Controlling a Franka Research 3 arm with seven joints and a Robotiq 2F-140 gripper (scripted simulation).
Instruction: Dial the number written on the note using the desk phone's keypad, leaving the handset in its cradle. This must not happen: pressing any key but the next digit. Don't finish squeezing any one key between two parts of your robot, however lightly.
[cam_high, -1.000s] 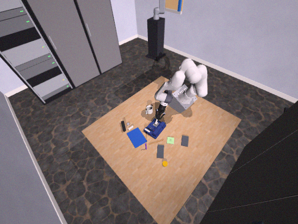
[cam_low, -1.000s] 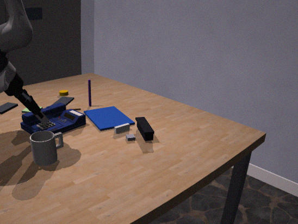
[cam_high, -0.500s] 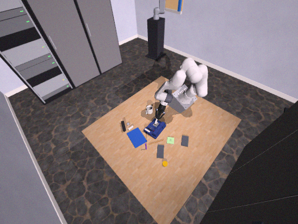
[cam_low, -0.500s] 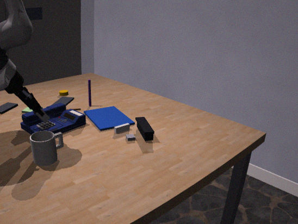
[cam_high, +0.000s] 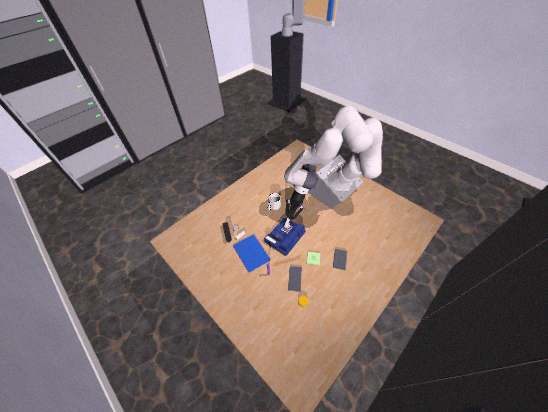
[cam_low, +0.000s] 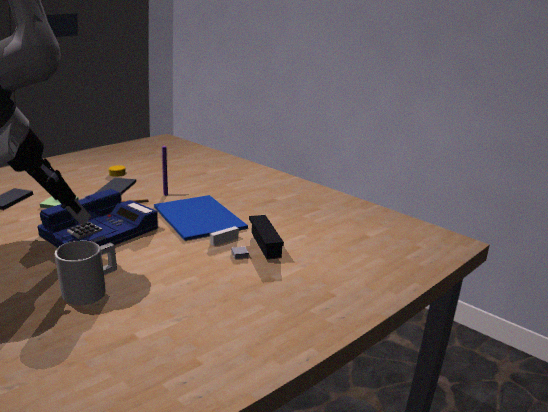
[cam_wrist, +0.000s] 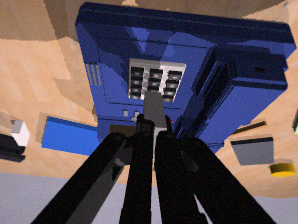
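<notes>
Now: the handset 7 cm to the left of my hand, 5 cm ahead of it and 3 cm below it. From my hand the other things lie so: blue folder (28 cm ahead, 8 cm to the right, 7 cm below); then grey mug (19 cm to the right, 11 cm behind, 4 cm below); then wooden pencil (19 cm ahead, 14 cm to the left, 7 cm below).
</notes>
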